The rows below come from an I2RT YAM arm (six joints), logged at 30 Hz.
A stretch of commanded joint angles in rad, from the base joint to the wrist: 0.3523, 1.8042, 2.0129, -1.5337, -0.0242, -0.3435; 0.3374, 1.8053, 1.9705, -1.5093, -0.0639, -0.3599; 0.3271, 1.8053, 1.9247, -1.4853, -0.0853, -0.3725; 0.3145, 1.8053, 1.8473, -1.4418, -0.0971, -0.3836; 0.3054, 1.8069, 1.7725, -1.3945, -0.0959, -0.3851; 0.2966, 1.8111, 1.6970, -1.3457, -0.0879, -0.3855; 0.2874, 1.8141, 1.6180, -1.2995, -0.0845, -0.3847; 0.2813, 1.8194, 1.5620, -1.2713, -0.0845, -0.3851; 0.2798, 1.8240, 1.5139, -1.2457, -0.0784, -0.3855; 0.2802, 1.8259, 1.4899, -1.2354, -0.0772, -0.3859; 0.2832, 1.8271, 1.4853, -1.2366, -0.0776, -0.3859; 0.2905, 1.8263, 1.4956, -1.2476, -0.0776, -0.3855; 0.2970, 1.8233, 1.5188, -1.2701, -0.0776, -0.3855; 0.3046, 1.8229, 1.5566, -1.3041, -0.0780, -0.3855; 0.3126, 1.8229, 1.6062, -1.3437, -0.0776, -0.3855; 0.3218, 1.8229, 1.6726, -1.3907, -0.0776, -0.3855; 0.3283, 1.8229, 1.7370, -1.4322, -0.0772, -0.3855
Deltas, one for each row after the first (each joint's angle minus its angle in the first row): -0.0149, 0.0011, -0.0424, 0.0244, -0.0397, -0.0164; -0.0252, 0.0011, -0.0882, 0.0484, -0.0611, -0.0290; -0.0378, 0.0011, -0.1656, 0.0919, -0.0729, -0.0401; -0.0469, 0.0027, -0.2404, 0.1392, -0.0717, -0.0416; -0.0557, 0.0069, -0.3159, 0.1880, -0.0637, -0.0420; -0.0649, 0.0099, -0.3949, 0.2342, -0.0603, -0.0412; -0.0710, 0.0152, -0.4509, 0.2624, -0.0603, -0.0416; -0.0725, 0.0198, -0.4990, 0.2880, -0.0542, -0.0420; -0.0721, 0.0217, -0.5230, 0.2983, -0.0530, -0.0424; -0.0691, 0.0229, -0.5276, 0.2971, -0.0534, -0.0424; -0.0618, 0.0221, -0.5173, 0.2861, -0.0534, -0.0420; -0.0553, 0.0191, -0.4941, 0.2636, -0.0534, -0.0420; -0.0477, 0.0187, -0.4563, 0.2296, -0.0538, -0.0420; -0.0397, 0.0187, -0.4067, 0.1900, -0.0534, -0.0420; -0.0305, 0.0187, -0.3403, 0.1430, -0.0534, -0.0420; -0.0240, 0.0187, -0.2759, 0.1015, -0.0530, -0.0420
